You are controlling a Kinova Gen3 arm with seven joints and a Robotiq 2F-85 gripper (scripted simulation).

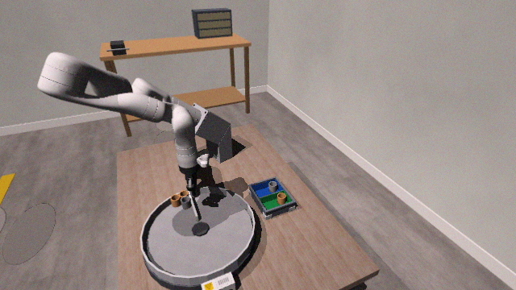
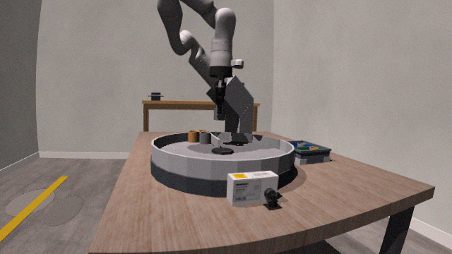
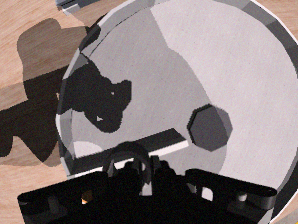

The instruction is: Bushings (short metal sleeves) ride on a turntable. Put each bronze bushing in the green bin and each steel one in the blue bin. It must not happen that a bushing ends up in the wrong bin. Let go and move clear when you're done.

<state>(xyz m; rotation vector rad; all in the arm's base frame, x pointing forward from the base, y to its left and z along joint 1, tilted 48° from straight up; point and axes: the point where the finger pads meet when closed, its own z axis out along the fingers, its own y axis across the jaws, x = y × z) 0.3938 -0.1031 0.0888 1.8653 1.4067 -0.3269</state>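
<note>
Now: the tray 330 mm to the left of my hand, 150 mm below it and 40 mm ahead of it. From my hand the other things lie so: turntable 120 mm below, 90 mm ahead, 20 mm to the right.
</note>
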